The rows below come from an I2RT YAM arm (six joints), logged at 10 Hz.
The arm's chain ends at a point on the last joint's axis. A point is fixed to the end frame.
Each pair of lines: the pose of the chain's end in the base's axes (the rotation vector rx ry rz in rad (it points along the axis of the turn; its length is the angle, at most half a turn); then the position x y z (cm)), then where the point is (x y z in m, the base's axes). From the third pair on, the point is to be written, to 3 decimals.
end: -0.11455 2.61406 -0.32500 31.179 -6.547 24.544
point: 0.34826 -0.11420 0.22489
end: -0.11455 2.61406 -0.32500 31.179 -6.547 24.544
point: 0.34826 -0.11420 0.22489
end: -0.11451 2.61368 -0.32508 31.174 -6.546 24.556
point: 0.348 -0.114 0.225
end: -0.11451 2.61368 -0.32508 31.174 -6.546 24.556
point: 0.348 -0.114 0.225
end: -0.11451 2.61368 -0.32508 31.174 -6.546 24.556
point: 0.348 -0.114 0.225
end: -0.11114 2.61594 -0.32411 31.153 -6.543 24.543
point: 0.348 -0.114 0.225
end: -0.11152 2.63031 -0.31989 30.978 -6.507 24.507
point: 0.346 -0.114 0.224
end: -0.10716 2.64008 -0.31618 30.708 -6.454 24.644
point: 0.343 -0.113 0.225
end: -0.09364 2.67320 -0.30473 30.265 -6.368 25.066
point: 0.337 -0.113 0.227
